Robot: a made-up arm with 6 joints. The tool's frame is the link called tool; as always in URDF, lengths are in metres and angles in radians.
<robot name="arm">
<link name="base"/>
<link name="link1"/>
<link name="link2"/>
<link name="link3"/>
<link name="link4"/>
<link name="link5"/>
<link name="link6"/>
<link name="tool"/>
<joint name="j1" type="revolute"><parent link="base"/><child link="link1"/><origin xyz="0 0 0.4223" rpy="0 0 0"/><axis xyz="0 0 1"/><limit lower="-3.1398" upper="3.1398" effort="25" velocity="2.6"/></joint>
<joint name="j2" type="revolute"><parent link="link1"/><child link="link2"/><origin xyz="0 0 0" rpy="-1.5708 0 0"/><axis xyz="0 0 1"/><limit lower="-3.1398" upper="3.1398" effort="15" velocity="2.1"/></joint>
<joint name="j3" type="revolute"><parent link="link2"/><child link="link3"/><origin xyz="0 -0.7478 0" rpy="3.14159 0 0"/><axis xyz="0 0 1"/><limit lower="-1.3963" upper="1.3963" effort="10" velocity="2.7"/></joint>
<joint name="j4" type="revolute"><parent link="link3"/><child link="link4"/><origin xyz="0 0 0" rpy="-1.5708 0 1.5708"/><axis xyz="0 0 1"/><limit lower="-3.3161" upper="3.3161" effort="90" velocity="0.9"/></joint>
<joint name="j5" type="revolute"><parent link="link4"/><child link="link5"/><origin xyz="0 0 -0.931" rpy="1.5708 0 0"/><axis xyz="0 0 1"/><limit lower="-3.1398" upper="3.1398" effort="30" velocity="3"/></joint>
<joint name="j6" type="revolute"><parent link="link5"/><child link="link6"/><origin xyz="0 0 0.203" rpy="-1.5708 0 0"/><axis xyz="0 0 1"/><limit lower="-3.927" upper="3.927" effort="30" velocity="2.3"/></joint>
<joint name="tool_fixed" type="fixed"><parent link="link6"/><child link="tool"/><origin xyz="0 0 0" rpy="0 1.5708 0"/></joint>
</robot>
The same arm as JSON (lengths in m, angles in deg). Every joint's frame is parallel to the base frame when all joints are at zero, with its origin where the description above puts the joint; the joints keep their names.
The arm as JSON. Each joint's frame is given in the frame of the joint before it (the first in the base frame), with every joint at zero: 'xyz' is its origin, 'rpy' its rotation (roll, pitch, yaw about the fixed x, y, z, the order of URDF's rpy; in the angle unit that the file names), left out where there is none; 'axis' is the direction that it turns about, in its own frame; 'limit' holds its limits. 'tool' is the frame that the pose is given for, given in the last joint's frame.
{"units": {"length": "m", "angle": "deg"}, "joints": [
  {"name": "j1", "type": "revolute", "origin": {"xyz": [0.0, 0.0, 0.4223]}, "axis": [0.0, 0.0, 1.0], "limit": {"lower": -179.9, "upper": 179.9}},
  {"name": "j2", "type": "revolute", "origin": {"xyz": [0.0, 0.0, 0.0]}, "axis": [0.0, 1.0, 0.0], "limit": {"lower": -179.9, "upper": 179.9}},
  {"name": "j3", "type": "revolute", "origin": {"xyz": [0.0, 0.0, 0.7478]}, "axis": [0.0, -1.0, 0.0], "limit": {"lower": -80.0, "upper": 80.0}},
  {"name": "j4", "type": "revolute", "origin": {"xyz": [0.0, 0.0, 0.0]}, "axis": [-1.0, 0.0, 0.0], "limit": {"lower": -190.0, "upper": 190.0}},
  {"name": "j5", "type": "revolute", "origin": {"xyz": [0.931, 0.0, 0.0]}, "axis": [0.0, -1.0, 0.0], "limit": {"lower": -179.9, "upper": 179.9}},
  {"name": "j6", "type": "revolute", "origin": {"xyz": [0.0, -0.203, 0.0]}, "axis": [-1.0, 0.0, 0.0], "limit": {"lower": -225.0, "upper": 225.0}}
], "tool": {"origin": {"xyz": [0.0, 0.0, 0.0], "rpy": [0.0, 0.0, 0.0]}}}

